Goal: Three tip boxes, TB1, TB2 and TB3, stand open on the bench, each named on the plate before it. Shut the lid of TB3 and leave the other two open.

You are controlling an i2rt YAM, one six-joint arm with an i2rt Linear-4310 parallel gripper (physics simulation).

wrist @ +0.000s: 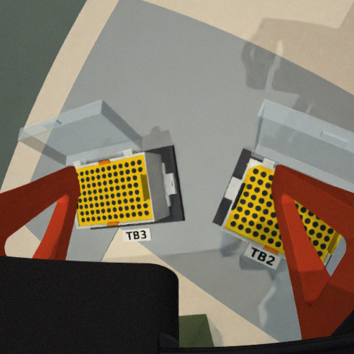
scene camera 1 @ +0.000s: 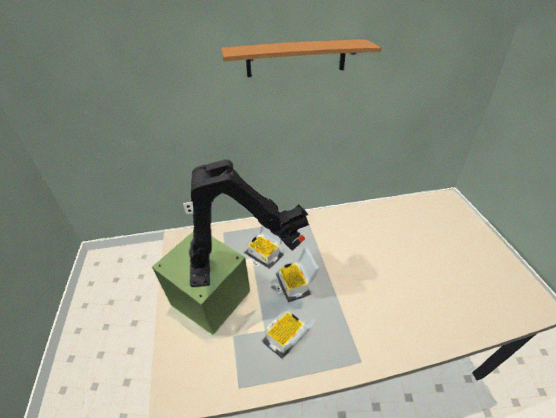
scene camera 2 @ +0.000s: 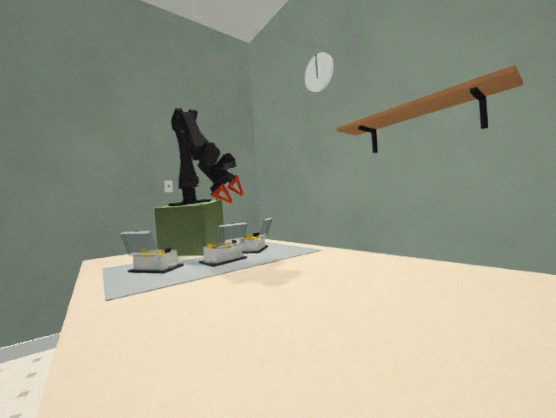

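Seen in the pictures: gripper, fingertip midpoint: (scene camera 2: 237, 198); arm's base, link origin: (scene camera 1: 200, 262) (scene camera 2: 190, 203).
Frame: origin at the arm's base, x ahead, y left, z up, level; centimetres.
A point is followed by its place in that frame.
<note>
TB3 (scene camera 1: 264, 248) (scene camera 2: 255, 244) (wrist: 112, 192), a white box of yellow tip racks, stands nearest the shelf wall. Its clear lid (scene camera 2: 267, 227) @(x 31.2, y 25.4, z -13.8 cm) (wrist: 82, 131) is raised and tilted back. TB2 (scene camera 1: 293, 278) (scene camera 2: 223, 253) (wrist: 255, 200) stands in the middle, its lid (scene camera 1: 308, 265) @(x 42.5, y 2.3, z -14.5 cm) (scene camera 2: 233, 231) @(x 43.5, y 2.1, z -12.4 cm) (wrist: 300, 132) open. TB1 (scene camera 1: 285, 330) (scene camera 2: 155, 261) is farthest from that wall, its lid (scene camera 2: 138, 241) @(x 33.4, y -27.7, z -12.9 cm) open; it does not show in the wrist view. My gripper (scene camera 1: 299, 242) (scene camera 2: 236, 198) @(x 36.0, y 8.4, z 0.0 cm) (wrist: 175, 176) is open and empty, high above the boxes. Its fingers partly cover TB3 and TB2 in the wrist view.
The boxes stand on a grey mat (scene camera 1: 325, 345) @(x 41.9, y -28.9, z -24.2 cm) (scene camera 2: 117, 287) @(x 43.2, y -34.9, z -24.2 cm) (wrist: 200, 75) on the bench (scene camera 1: 415, 280) @(x 90.0, y -8.5, z -24.5 cm) (scene camera 2: 350, 340) @(x 102.2, y -8.4, z -24.5 cm). The arm's green pedestal (scene camera 1: 225, 305) @(x 6.7, y -9.9, z -15.5 cm) (scene camera 2: 187, 232) @(x 11.0, y -5.4, z -13.7 cm) (wrist: 195, 330) stands beside the mat. A wooden shelf (scene camera 1: 300, 49) (scene camera 2: 430, 102) hangs high on the wall.
</note>
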